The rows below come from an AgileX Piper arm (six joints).
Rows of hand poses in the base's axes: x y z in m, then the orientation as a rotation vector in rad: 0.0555 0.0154 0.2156 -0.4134 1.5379 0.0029; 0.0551 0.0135 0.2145 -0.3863 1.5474 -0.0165; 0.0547 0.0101 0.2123 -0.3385 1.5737 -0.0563; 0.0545 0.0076 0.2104 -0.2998 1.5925 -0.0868; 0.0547 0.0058 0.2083 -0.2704 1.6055 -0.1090; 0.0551 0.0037 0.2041 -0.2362 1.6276 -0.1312; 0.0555 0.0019 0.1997 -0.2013 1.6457 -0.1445; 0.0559 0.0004 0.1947 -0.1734 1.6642 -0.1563; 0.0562 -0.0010 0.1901 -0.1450 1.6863 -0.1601
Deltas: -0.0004 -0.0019 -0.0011 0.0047 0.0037 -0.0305; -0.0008 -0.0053 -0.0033 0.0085 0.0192 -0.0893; -0.0010 -0.0078 -0.0052 0.0127 0.0304 -0.1353; -0.0008 -0.0096 -0.0073 0.0164 0.0381 -0.1694; -0.0004 -0.0117 -0.0115 0.0223 0.0549 -0.2076; 0.0000 -0.0135 -0.0159 0.0343 0.0693 -0.2400; 0.0004 -0.0150 -0.0209 0.0427 0.0849 -0.2671; 0.0007 -0.0164 -0.0255 0.0559 0.1054 -0.2899
